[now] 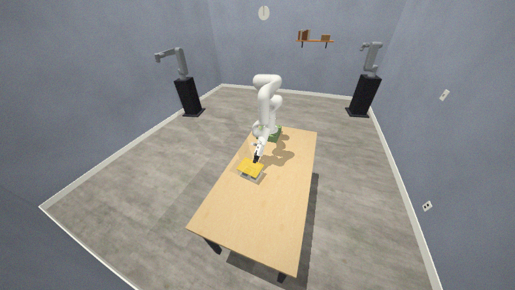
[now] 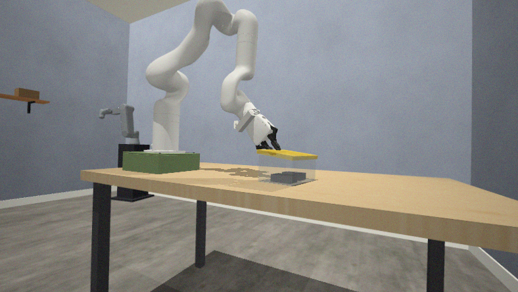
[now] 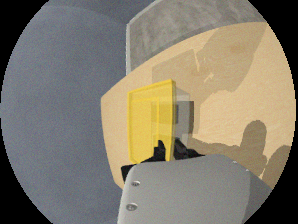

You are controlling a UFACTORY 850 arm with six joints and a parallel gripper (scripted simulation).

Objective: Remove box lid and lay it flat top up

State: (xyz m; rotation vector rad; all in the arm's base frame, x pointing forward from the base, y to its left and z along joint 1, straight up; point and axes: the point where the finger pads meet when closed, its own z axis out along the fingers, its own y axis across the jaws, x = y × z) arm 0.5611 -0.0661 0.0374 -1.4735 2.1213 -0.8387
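Right now the yellow lid is 70 mm ahead of my hand, 40 mm to the right of it and 20 mm below it. From my hand the other things lie so: clear box: 70 mm below, 60 mm ahead, 40 mm to the right.
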